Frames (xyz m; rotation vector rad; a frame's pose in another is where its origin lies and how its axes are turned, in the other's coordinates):
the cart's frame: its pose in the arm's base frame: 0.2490 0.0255 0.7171 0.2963 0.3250 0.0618
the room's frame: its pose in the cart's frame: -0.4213 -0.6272 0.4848 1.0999 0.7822 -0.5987
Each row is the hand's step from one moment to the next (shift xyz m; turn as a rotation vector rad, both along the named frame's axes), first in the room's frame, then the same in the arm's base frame.
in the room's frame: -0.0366 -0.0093 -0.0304 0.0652 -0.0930 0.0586
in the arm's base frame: -0.0296 0.0171 0.0344 -0.0437 -0.0634 -0.1020
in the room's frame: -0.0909 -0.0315 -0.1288 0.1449 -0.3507 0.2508
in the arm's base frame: -0.0985 0.0901 0.0896 -0.1859 -0.2915 -0.2956
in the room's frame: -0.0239 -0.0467 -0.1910 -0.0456 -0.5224 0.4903
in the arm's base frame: -0.1121 0.1604 0.0307 -0.3184 -0.6063 -0.2154
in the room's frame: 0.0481 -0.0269 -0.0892 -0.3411 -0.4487 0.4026
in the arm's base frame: -0.0388 0.0879 -0.0421 -0.3720 -0.5764 0.0955
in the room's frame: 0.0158 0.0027 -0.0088 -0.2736 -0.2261 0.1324
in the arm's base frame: 0.0043 0.0127 -0.0124 -0.2419 -0.2492 0.1513
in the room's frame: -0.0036 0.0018 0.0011 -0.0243 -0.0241 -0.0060
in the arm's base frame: 0.0009 -0.0014 0.0038 -0.0309 -0.0066 0.0144
